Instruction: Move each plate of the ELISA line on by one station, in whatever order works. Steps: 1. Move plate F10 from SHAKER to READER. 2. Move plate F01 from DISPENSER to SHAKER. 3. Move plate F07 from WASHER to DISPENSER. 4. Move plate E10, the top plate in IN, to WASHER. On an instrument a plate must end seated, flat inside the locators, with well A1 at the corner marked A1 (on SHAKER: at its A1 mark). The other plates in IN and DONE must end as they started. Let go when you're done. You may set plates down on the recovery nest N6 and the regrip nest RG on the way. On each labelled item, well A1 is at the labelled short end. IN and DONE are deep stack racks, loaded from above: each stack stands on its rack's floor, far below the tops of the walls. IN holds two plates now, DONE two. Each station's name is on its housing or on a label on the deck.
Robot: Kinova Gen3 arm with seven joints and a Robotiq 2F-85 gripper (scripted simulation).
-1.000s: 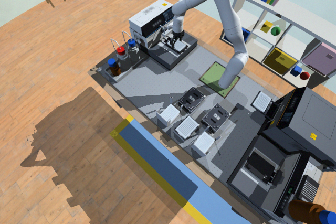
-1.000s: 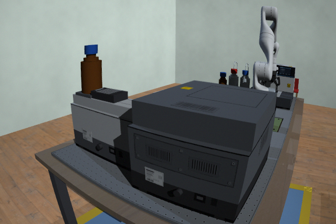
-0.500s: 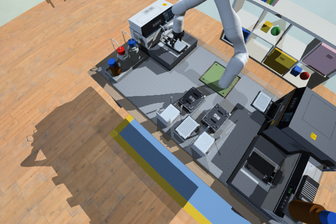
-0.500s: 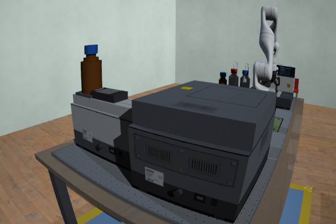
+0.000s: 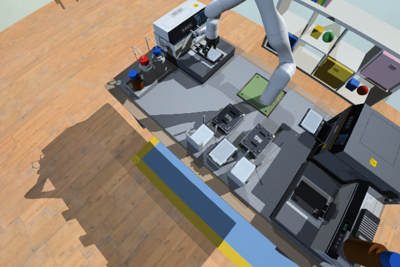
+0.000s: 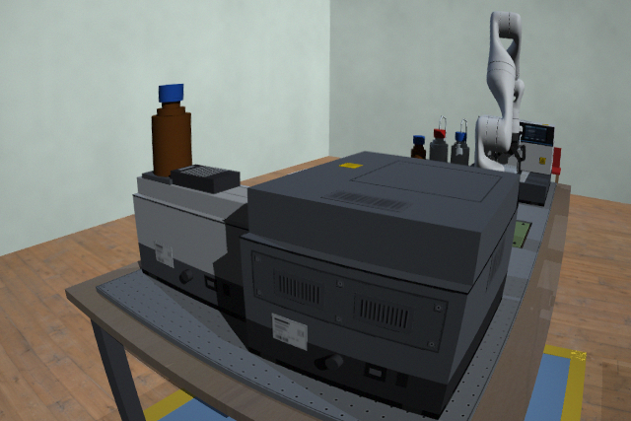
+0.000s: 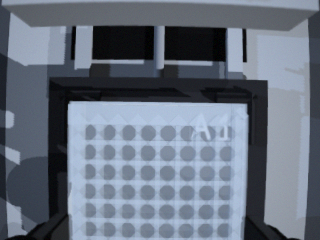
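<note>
Now: the A1 mark 3 cm behind my hand, 5 cm to the right of it and 2 cm below it. Also, from my hand: washer (1 cm ahead, 25 cm to the right, 1 cm below); then tall brown bottle (45 cm ahead, 114 cm to the left, 18 cm above).
</note>
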